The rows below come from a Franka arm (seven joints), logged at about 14 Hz.
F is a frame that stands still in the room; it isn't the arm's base.
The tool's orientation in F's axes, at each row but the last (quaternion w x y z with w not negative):
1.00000, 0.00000, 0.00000, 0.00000
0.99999, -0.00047, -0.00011, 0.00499
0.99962, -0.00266, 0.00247, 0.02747
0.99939, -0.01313, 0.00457, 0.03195
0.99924, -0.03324, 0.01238, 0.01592
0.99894, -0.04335, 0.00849, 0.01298
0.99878, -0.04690, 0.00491, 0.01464
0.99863, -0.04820, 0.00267, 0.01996
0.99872, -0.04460, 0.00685, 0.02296
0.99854, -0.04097, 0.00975, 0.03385
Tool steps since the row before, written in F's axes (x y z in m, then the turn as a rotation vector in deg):
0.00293, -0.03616, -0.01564, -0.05, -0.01, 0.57
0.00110, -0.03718, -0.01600, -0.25, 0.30, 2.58
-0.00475, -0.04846, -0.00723, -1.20, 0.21, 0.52
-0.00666, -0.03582, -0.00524, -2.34, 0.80, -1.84
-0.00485, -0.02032, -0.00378, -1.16, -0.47, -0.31
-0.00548, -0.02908, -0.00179, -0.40, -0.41, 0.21
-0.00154, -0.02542, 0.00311, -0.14, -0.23, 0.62
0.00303, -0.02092, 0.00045, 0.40, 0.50, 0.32
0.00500, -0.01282, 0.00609, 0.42, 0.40, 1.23
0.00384, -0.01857, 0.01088, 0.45, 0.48, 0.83
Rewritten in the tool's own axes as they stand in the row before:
0.00293, -0.03616, -0.01564, -0.05, -0.01, 0.57
0.00073, -0.03717, -0.01604, -0.25, 0.30, 2.58
-0.00737, -0.04809, -0.00752, -1.19, 0.27, 0.52
-0.00888, -0.03517, -0.00624, -2.27, 1.00, -1.84
-0.00538, -0.01986, -0.00524, -1.17, -0.41, -0.37
-0.00618, -0.02866, -0.00439, -0.41, -0.42, 0.17
-0.00231, -0.02554, 0.00070, -0.15, -0.28, 0.59
0.00220, -0.02097, -0.00156, 0.42, 0.45, 0.37
0.00432, -0.01353, 0.00498, 0.42, 0.27, 1.27
0.00235, -0.01961, 0.00937, 0.46, 0.38, 0.87

